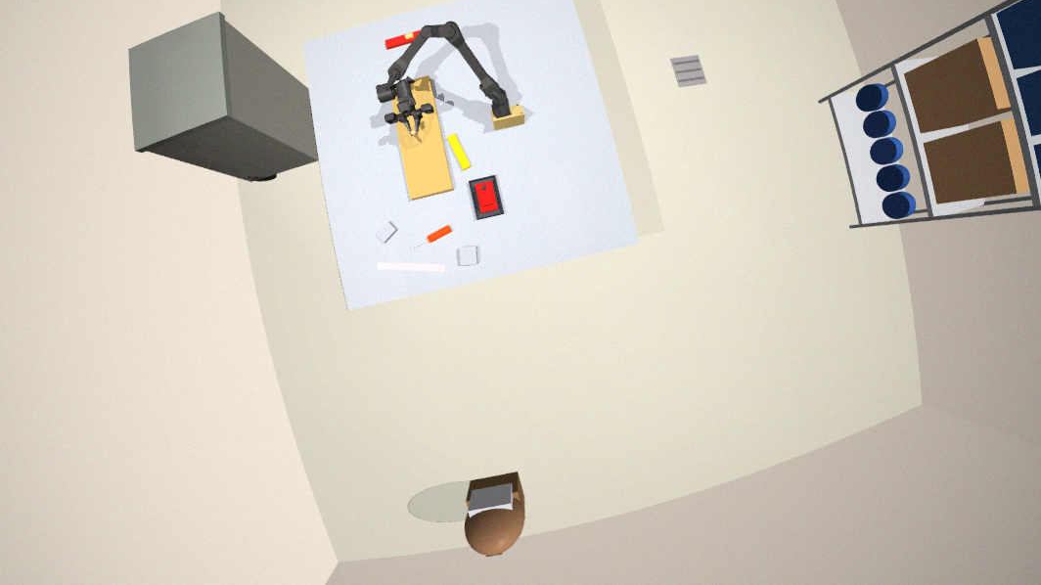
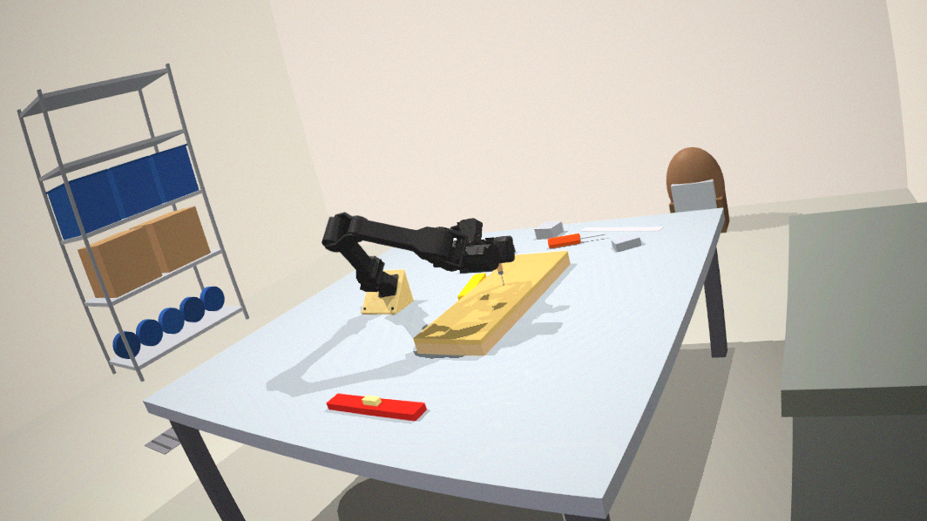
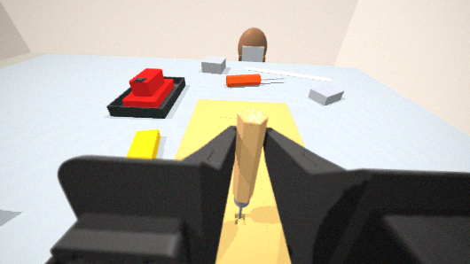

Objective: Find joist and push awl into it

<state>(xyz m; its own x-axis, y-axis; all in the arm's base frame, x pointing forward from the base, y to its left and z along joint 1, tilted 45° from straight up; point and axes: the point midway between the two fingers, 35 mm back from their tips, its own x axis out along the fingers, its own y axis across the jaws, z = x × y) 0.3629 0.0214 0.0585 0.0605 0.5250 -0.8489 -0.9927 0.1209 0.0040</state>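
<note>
The awl is 6 cm below my gripper tip. Round my gripper tip: red stud finder (19 cm behind, 28 cm to the left, 9 cm below); dark grey tray (19 cm behind, 30 cm to the left, 13 cm below); yellow block (14 cm behind, 7 cm to the left, 13 cm below).
</note>
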